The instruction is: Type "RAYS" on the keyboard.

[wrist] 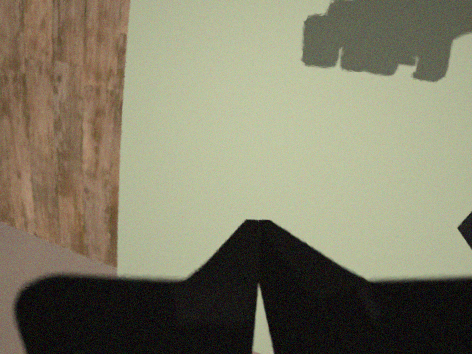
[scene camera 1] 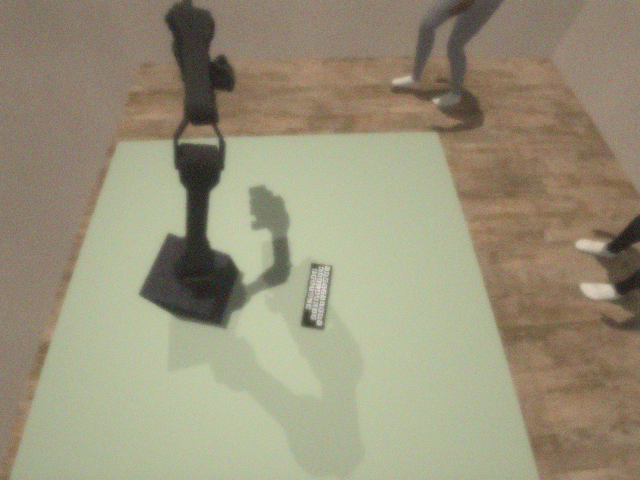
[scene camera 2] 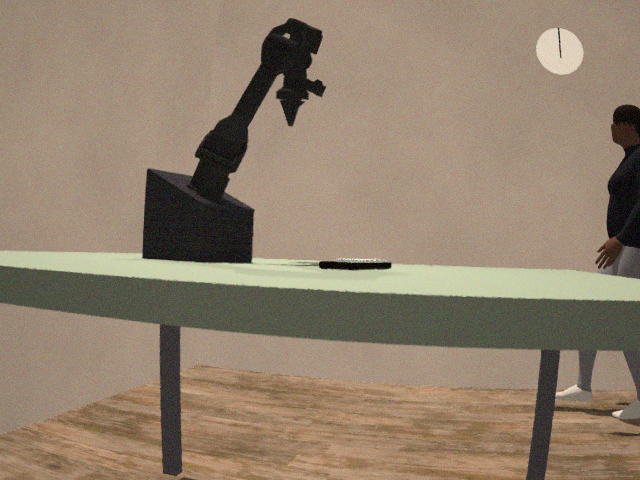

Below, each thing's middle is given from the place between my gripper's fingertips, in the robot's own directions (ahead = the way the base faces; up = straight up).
Labels:
Right now the black keyboard [scene camera 1: 315,284] is 440 mm to the right of my hand, 350 mm below it and 180 mm ahead of it.

